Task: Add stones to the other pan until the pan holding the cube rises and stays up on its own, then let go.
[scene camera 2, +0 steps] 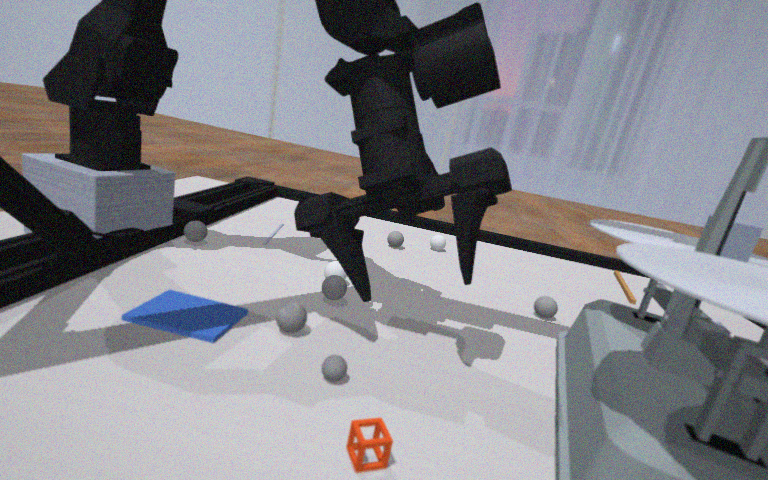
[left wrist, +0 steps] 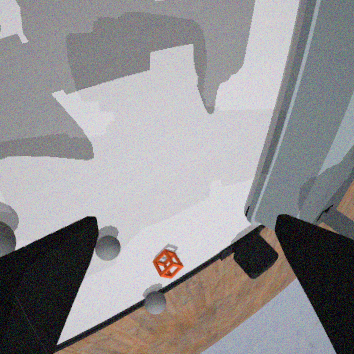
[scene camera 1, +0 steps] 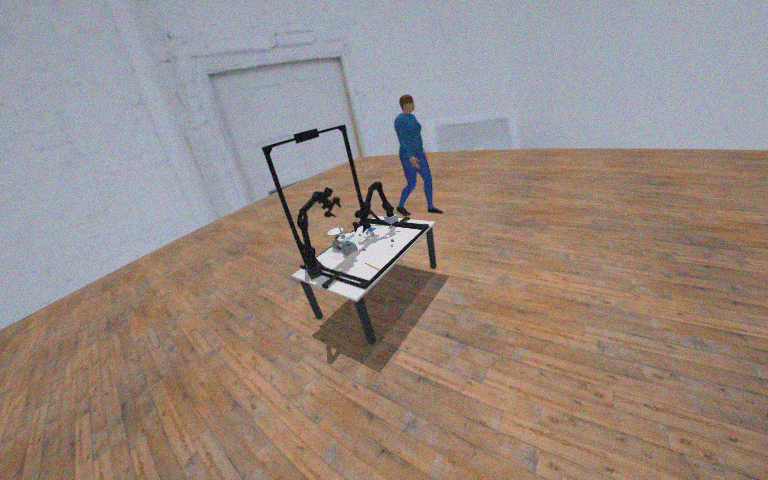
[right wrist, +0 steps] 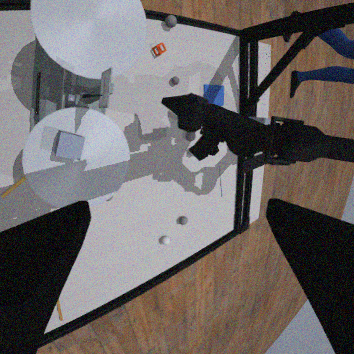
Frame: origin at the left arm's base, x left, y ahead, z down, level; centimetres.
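Seen in the pictures: left gripper, fingertip midpoint: (scene camera 2: 415,293) (left wrist: 188,224) (scene camera 1: 359,232) (right wrist: 172,102); right gripper, fingertip midpoint: (scene camera 1: 338,212) (right wrist: 179,208); left arm's base, origin of the base link: (scene camera 2: 105,163) (scene camera 1: 390,215); right arm's base, origin of the base link: (scene camera 1: 312,266).
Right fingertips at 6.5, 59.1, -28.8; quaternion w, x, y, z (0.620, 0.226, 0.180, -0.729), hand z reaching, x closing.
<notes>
Pixels of each thing's top centre, then the offset from my right fingertips to it, as dx, dy, dz. "*": a spot on its surface instead.
- grey balance scale, surface spot: (scene camera 2: 583,384) * -10.0, -5.7, +33.5
- grey cube, middle of its top: (scene camera 2: 735,221) (right wrist: 70,146) -0.1, +2.1, +20.2
- lower-left pan, surface spot: (right wrist: 107,135) * -1.5, -3.6, +23.2
- orange wire-frame cube, middle of its top: (scene camera 2: 372,430) (left wrist: 171,270) (right wrist: 161,47) -21.5, -17.8, +35.6
- flat blue square, surface spot: (scene camera 2: 184,316) (right wrist: 214,91) * -16.0, -37.8, +37.1
- yellow stick, middle of its top: (scene camera 2: 624,283) +39.8, +4.4, +36.9
A grey balance scale (scene camera 2: 583,384) stands at the right in scene camera 2. In the right wrist view the grey cube (right wrist: 68,145) sits on the lower-left pan (right wrist: 107,135). The other pan (right wrist: 90,35), at the top, is bare and looks slightly larger. Several round grey stones (scene camera 2: 545,306) (scene camera 2: 291,318) (scene camera 2: 334,368) lie on the table, and two whitish ones (scene camera 2: 437,242) (scene camera 2: 334,268) farther back. My left gripper (scene camera 2: 417,291) (left wrist: 188,224) is open and empty above the table, left of the scale in scene camera 2. My right gripper (right wrist: 179,208) is open and empty, high above the table.
An orange wire-frame cube (scene camera 2: 370,468) (right wrist: 158,50) and a flat blue square (scene camera 2: 184,316) (right wrist: 214,95) lie on the table. A yellow stick (scene camera 2: 624,286) lies behind the scale. A black frame rail (scene camera 2: 572,253) runs along the table edge. A person (scene camera 1: 408,135) stands beyond the table.
</notes>
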